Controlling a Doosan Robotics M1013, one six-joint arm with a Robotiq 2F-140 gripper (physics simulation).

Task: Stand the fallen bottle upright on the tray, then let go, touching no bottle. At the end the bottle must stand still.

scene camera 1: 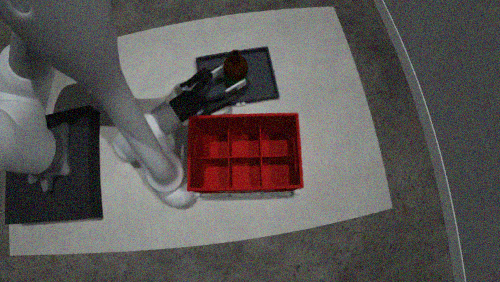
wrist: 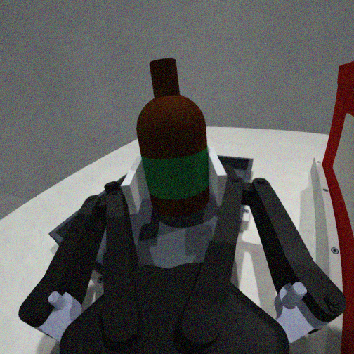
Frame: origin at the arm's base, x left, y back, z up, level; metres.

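Where they show: arm's base, link origin: (scene camera 1: 49, 153).
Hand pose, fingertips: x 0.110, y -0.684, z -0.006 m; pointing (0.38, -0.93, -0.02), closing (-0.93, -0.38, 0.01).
Things, the pixels of their top centre, and the offset from my fingertips. "pt": a spot on its surface instead. Level surfaces: height alone.
- brown bottle with a green label, top centre: (scene camera 1: 234, 54) dx -0.003, dy +0.006, dz +0.111 m
- dark grey tray, surface spot: (scene camera 1: 263, 75) pt dx +0.001, dy -0.086, dz -0.059 m
- red crate, surface spot: (scene camera 1: 301, 155) pt dx -0.313, dy -0.091, dz +0.111 m
- pale table top, surface height: dz -0.064 m
A brown bottle with a green label (scene camera 1: 235, 66) (wrist: 174, 150) is close to upright, neck up, leaning slightly in the wrist view. My gripper (scene camera 1: 227, 78) (wrist: 175, 162) is shut on the bottle, with one pale finger pad on each side of its label and lower body. The bottle is over the dark grey tray (scene camera 1: 263, 75) (wrist: 170, 252). Its base shows a little above a dark shadow in the wrist view; whether it touches the tray floor I cannot tell.
A red crate (scene camera 1: 301, 155) (wrist: 346, 90) with several compartments stands beside the tray, close to my gripper and wrist. A black block (scene camera 1: 87, 200) is under the arm's base at the left. The pale table top (scene camera 1: 345, 150) surrounds them.
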